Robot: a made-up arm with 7 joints. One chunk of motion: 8 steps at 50 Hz.
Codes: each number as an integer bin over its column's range. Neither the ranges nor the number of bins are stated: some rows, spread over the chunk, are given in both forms.
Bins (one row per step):
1: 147 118 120 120 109 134
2: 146 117 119 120 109 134
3: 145 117 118 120 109 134
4: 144 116 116 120 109 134
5: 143 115 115 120 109 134
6: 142 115 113 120 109 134
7: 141 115 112 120 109 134
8: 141 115 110 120 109 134
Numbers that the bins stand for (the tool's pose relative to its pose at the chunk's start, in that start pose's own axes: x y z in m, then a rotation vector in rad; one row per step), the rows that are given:
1: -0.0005 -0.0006 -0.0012 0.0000 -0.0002 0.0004
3: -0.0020 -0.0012 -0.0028 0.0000 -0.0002 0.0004
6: -0.0042 -0.0024 -0.0069 0.0000 -0.0002 0.0004
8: -0.0049 -0.0024 -0.0094 0.0000 -0.0002 0.0004
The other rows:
2: -0.0012 -0.0012 -0.0020 0.0000 -0.0002 0.0004
4: -0.0027 -0.0018 -0.0045 0.0000 -0.0002 0.0004
5: -0.0035 -0.0024 -0.0053 0.0000 -0.0002 0.0004
7: -0.0049 -0.0024 -0.0078 0.0000 -0.0002 0.0004

